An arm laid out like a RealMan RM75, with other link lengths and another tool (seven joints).
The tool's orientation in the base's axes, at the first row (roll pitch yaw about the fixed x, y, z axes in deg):
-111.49, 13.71, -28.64
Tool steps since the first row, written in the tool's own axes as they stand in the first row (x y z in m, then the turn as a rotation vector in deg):
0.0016, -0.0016, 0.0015, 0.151, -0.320, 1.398
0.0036, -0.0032, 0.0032, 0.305, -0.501, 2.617
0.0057, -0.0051, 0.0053, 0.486, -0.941, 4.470
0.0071, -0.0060, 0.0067, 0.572, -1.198, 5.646
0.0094, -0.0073, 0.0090, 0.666, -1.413, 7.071
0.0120, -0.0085, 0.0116, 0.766, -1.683, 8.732
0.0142, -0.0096, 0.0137, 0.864, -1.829, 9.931
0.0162, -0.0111, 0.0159, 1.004, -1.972, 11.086
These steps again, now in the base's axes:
0.0025, 0.0009, 0.0005, 0.764, 1.199, -0.244
0.0054, 0.0018, 0.0009, 1.413, 2.212, -0.551
0.0087, 0.0030, 0.0014, 2.415, 3.813, -0.855
0.0107, 0.0037, 0.0014, 3.018, 4.838, -1.062
0.0140, 0.0049, 0.0012, 3.704, 6.064, -1.397
0.0177, 0.0062, 0.0007, 4.503, 7.501, -1.768
0.0207, 0.0072, 0.0004, 5.084, 8.516, -2.086
0.0238, 0.0085, 0.0005, 5.683, 9.473, -2.401

